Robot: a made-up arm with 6 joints.
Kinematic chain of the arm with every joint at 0, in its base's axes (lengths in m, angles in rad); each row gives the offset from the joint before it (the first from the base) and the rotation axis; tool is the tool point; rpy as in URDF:
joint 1: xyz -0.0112 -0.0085 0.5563 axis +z
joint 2: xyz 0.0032 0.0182 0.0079 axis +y
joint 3: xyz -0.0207 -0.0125 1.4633 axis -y
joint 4: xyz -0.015 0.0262 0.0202 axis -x
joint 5: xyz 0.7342 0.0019 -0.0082 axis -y
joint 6: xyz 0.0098 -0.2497 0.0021 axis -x
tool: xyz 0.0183 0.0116 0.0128 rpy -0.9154 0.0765 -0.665
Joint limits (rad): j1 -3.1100..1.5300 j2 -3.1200..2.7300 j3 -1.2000..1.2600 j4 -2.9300..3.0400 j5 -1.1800..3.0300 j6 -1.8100..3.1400
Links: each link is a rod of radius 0.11 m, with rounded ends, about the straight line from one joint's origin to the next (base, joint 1, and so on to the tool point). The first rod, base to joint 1, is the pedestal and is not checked.
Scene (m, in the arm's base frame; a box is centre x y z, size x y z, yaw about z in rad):
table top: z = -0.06
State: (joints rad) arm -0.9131 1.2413 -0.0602 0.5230 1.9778 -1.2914
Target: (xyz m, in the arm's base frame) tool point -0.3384 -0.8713 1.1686
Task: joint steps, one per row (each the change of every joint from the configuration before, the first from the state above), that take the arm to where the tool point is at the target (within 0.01 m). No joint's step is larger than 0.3 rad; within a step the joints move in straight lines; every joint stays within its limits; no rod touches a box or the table.
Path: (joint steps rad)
1: -0.2602 -0.2391 -0.2791 -0.1133 0.0128 0.0005
2: -0.2603 -0.2390 -0.2790 -0.1132 0.0128 0.0004
3: -0.2602 -0.2391 -0.2791 -0.1133 0.0128 0.0005

